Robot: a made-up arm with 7 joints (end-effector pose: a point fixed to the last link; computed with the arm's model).
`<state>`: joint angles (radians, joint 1 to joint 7).
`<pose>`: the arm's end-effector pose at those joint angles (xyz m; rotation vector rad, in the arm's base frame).
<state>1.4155 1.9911 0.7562 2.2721 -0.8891 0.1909 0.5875</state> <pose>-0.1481 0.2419 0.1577 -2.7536 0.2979 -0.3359</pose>
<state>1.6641 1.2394 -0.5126 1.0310 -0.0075 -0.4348 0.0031</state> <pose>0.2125 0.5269 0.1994 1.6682 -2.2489 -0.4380</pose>
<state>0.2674 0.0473 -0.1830 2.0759 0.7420 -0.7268 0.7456</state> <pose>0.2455 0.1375 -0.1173 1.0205 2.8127 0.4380</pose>
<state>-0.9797 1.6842 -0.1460 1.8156 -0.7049 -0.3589 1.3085</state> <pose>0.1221 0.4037 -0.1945 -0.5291 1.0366 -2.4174</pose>
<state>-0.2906 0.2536 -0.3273 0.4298 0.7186 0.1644 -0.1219</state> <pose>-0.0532 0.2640 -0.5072 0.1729 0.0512 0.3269</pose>
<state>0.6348 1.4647 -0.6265 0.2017 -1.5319 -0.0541 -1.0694</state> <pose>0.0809 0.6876 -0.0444 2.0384 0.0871 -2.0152</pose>
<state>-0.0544 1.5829 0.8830 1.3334 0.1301 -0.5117 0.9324</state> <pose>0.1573 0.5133 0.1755 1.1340 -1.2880 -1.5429</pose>
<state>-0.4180 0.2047 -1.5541 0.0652 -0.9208 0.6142 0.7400</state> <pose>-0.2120 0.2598 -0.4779 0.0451 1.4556 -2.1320</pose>
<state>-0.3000 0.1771 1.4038 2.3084 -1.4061 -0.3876 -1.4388</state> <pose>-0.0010 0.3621 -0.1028 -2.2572 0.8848 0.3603</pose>
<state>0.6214 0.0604 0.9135 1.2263 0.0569 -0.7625 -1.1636</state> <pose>0.3222 0.3675 -0.2138 1.1000 -1.6626 2.3802</pose>
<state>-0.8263 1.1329 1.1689 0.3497 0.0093 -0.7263 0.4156</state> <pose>-0.0892 0.6671 -0.1258 1.0593 -0.7721 -0.3629</pose>
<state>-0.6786 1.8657 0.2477 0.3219 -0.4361 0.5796 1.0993</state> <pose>0.1629 0.6583 0.0852 0.9814 0.8023 -0.0533</pose>
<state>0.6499 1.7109 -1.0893 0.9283 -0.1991 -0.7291 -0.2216</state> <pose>0.1354 0.6220 -0.0317 1.0727 -0.8528 -1.5308</pose>
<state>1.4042 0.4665 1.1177 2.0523 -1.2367 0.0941 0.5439</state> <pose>0.0906 0.4189 0.0788 1.8420 -1.5422 1.0560</pose>
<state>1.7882 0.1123 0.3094 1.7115 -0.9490 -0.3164 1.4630</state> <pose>0.1944 0.2678 0.2739 1.5087 -1.9852 -1.2372</pose>
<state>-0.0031 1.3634 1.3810 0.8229 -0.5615 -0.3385 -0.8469</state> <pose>0.0333 0.6476 0.0747 2.7490 -1.3414 0.6240</pose>
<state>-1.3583 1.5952 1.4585 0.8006 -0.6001 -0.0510 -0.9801</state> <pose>0.1816 0.6215 0.0195 2.5544 -0.9138 -0.9790</pose>
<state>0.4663 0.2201 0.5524 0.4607 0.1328 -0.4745 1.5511</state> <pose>0.2975 0.3322 -0.3898 -0.8752 -1.5486 -0.5437</pose>
